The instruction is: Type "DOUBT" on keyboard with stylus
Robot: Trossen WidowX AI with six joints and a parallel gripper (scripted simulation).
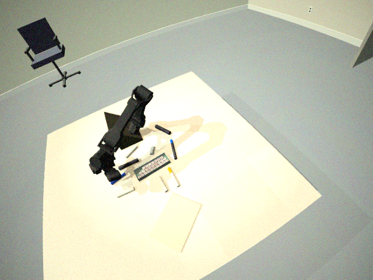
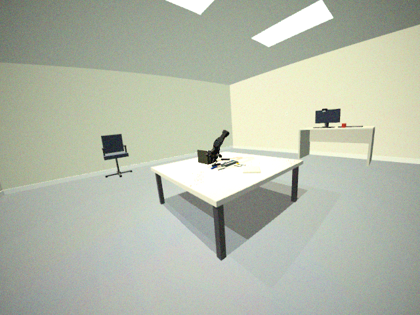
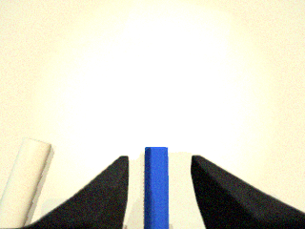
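The blue stylus is 10 mm behind my gripper tip, 70 mm to the left of it and 60 mm below it. The rest, counted from my gripper tip: cream pad 360 mm ahead, 190 mm to the left, 60 mm below; then yellow-capped marker 150 mm ahead, 290 mm to the left, 60 mm below; then grey stylus tip 10 mm behind, 100 mm to the left, 60 mm below.
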